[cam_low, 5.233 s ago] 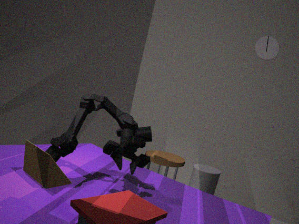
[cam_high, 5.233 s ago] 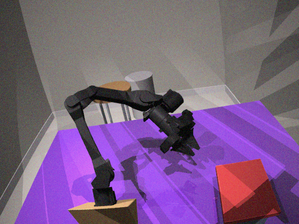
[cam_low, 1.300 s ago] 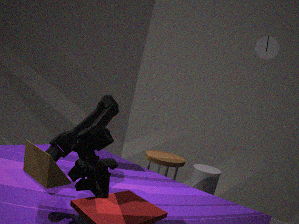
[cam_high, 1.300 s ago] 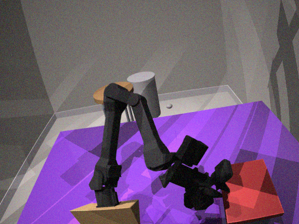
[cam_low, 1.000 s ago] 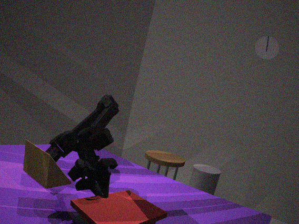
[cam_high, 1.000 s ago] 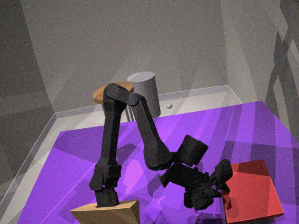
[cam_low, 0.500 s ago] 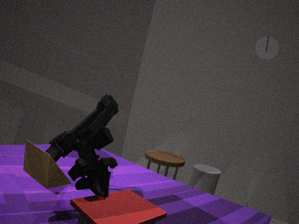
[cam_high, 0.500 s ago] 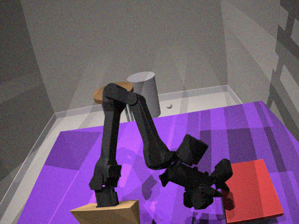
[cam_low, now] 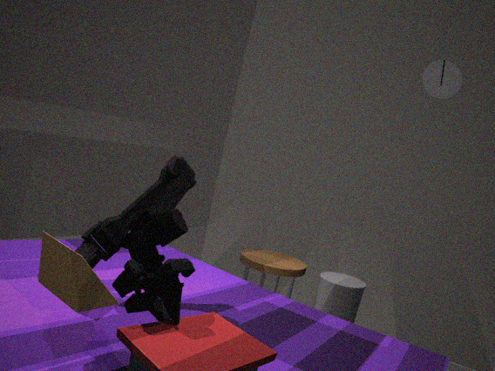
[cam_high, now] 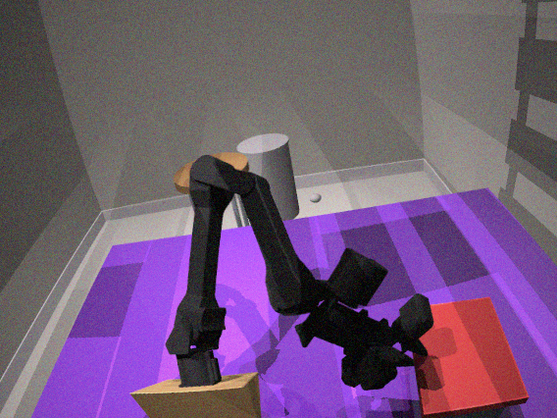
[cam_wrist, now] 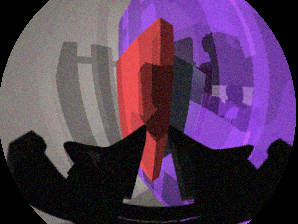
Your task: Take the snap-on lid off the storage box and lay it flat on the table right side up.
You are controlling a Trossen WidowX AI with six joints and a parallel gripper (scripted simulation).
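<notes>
The red lid is 7 cm ahead of my gripper tip and 1 cm to the right of it. Also, from my gripper tip: storage box: 7 cm ahead, 1 cm to the right, 5 cm below.
</notes>
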